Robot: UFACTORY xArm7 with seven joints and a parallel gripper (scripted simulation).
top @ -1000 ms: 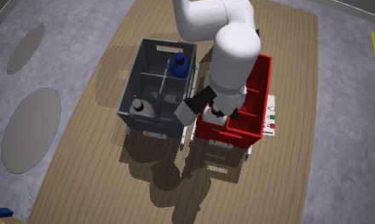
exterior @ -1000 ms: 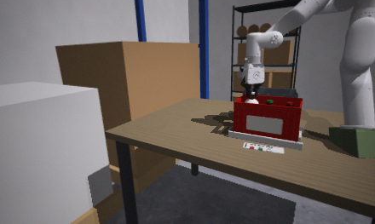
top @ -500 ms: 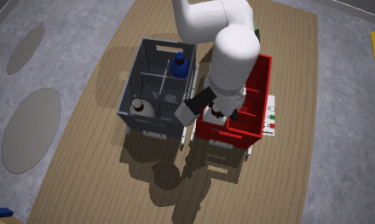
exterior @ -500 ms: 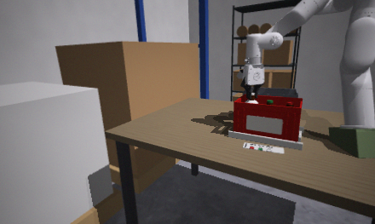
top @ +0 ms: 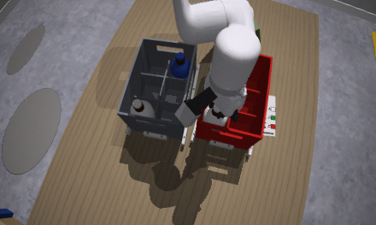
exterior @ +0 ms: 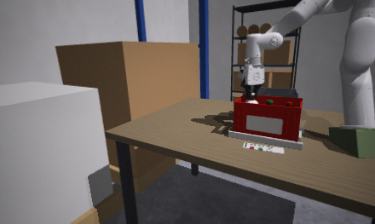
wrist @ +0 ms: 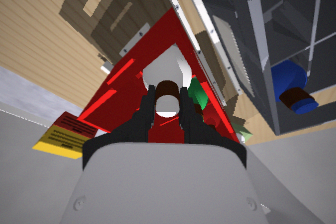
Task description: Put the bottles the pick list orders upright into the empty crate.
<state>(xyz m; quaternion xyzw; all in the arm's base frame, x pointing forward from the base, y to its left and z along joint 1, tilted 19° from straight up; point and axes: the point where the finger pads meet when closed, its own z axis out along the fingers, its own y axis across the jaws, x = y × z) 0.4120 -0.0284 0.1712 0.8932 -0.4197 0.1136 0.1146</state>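
My hand is 90 mm past the green bottle, 20 mm to the right of it and 100 mm above it. Also, from my hand: red-label bottle 170 mm behind, 30 mm to the left, 100 mm below; then red crate 80 mm behind, 60 mm to the left, 100 mm below; then grey crate 90 mm behind, 180 mm to the right, 100 mm below.
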